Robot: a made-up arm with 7 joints. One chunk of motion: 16 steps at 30 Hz.
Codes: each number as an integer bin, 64 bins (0 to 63) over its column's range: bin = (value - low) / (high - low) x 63, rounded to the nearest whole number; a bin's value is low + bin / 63 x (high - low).
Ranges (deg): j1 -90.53..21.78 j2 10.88..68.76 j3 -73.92..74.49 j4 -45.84..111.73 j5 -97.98..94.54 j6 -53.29..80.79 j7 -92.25..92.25
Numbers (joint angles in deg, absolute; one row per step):
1: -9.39 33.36 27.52 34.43 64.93 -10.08 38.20
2: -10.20 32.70 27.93 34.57 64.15 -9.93 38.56
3: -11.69 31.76 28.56 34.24 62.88 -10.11 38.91
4: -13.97 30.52 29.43 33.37 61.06 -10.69 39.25
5: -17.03 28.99 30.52 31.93 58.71 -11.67 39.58
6: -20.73 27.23 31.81 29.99 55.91 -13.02 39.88
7: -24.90 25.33 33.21 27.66 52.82 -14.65 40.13
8: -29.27 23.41 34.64 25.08 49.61 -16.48 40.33
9: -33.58 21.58 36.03 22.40 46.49 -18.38 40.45
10: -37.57 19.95 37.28 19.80 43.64 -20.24 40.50
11: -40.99 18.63 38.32 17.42 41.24 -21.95 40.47
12: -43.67 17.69 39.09 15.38 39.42 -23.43 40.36
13: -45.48 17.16 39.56 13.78 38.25 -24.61 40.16
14: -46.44 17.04 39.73 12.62 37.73 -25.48 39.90
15: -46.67 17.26 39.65 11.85 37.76 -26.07 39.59
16: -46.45 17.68 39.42 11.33 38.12 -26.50 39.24
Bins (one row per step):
1: 46 24 43 32 53 20 45
2: 45 24 43 32 53 20 45
3: 44 23 44 32 53 20 45
4: 43 21 44 32 52 20 45
5: 41 20 44 31 51 20 45
6: 39 18 45 30 50 19 45
7: 37 16 45 29 49 18 45
8: 34 14 46 28 48 17 45
9: 32 12 47 27 47 16 45
10: 30 10 47 26 46 16 45
11: 28 8 48 25 46 15 45
12: 26 7 48 24 45 14 45
13: 25 7 48 24 45 13 45
14: 25 7 48 23 44 13 45
15: 25 7 48 23 44 13 45
16: 25 7 48 23 45 13 45

